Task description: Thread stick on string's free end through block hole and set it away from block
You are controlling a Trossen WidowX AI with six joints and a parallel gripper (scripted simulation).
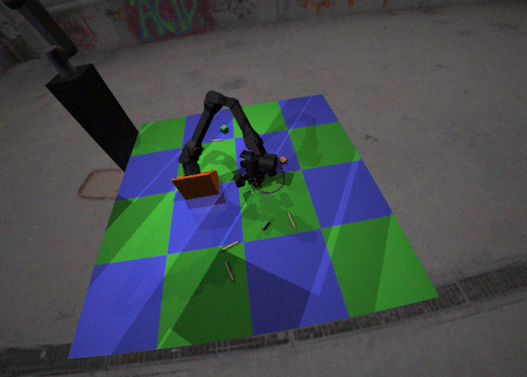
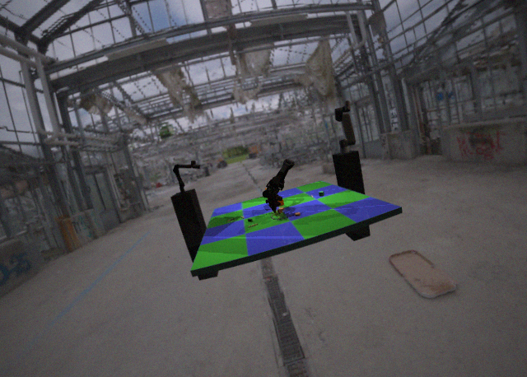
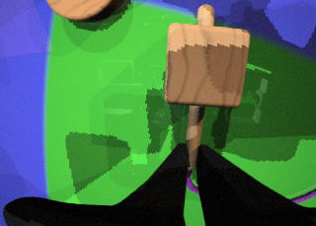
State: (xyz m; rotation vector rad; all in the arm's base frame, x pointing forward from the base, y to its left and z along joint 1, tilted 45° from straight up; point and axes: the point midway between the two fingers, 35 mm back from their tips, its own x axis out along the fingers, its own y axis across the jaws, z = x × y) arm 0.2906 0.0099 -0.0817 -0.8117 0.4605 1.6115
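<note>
My gripper tip is now right at the purple string. Round my gripper tip: thin wooden stick (1 cm to the left); then round wooden button (15 cm to the left, 15 cm ahead, 1 cm below); then wooden block (4 cm to the left, 1 cm behind).
</note>
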